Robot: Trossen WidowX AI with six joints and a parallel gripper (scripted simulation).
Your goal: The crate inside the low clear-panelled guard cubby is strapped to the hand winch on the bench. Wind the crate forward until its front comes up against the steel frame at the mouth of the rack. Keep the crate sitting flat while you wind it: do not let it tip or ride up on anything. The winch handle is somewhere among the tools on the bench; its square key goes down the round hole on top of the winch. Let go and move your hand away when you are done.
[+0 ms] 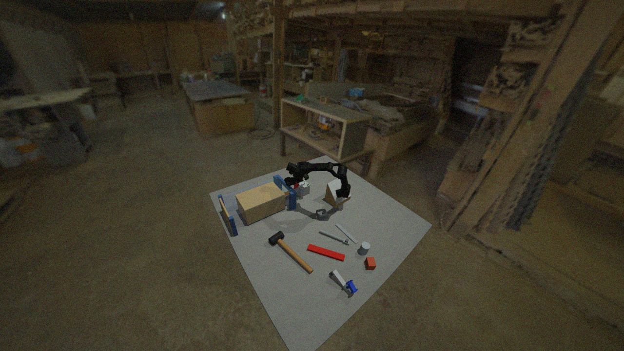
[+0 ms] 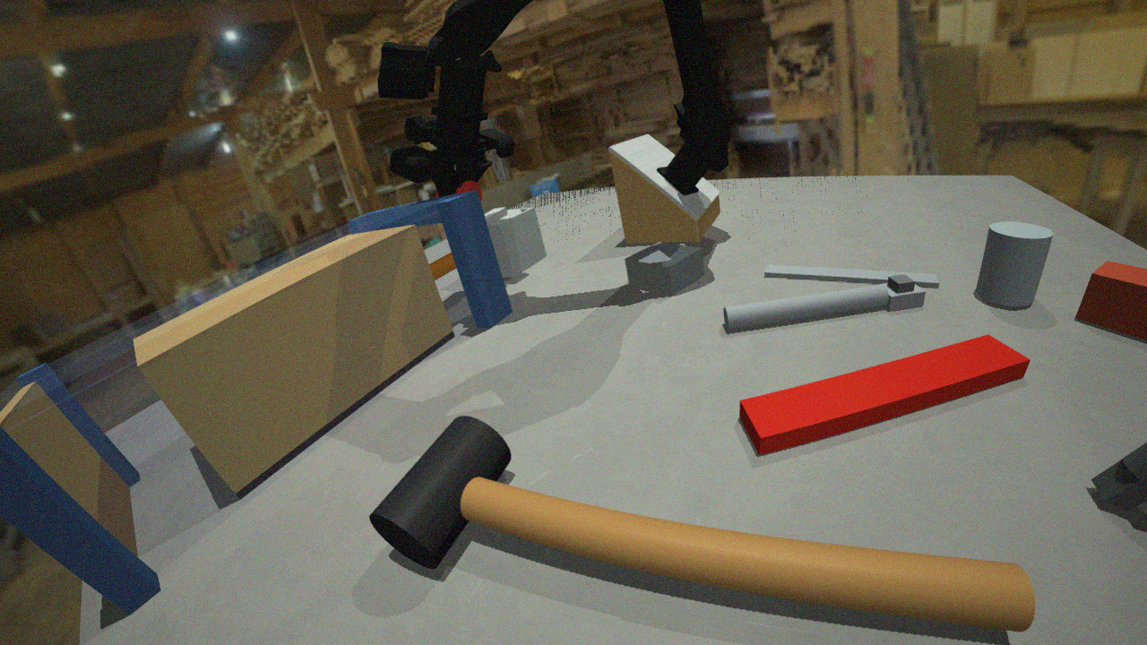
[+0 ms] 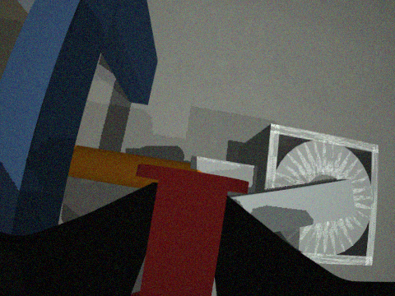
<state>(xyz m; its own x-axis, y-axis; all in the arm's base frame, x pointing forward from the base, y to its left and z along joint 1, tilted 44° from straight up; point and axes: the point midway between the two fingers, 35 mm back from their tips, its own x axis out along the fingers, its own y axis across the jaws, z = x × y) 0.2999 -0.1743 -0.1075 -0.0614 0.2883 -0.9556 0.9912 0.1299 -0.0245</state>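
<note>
My gripper tip is 4 cm past the winch handle with red knob and 3 cm above it. From my gripper tip the other things lie so: grey block: 28 cm to the left, 12 cm below, 8 cm behind; then winch: 11 cm behind, 10 cm below, 3 cm to the right; then flat grey strip: 50 cm to the left, 14 cm behind, 13 cm below.
</note>
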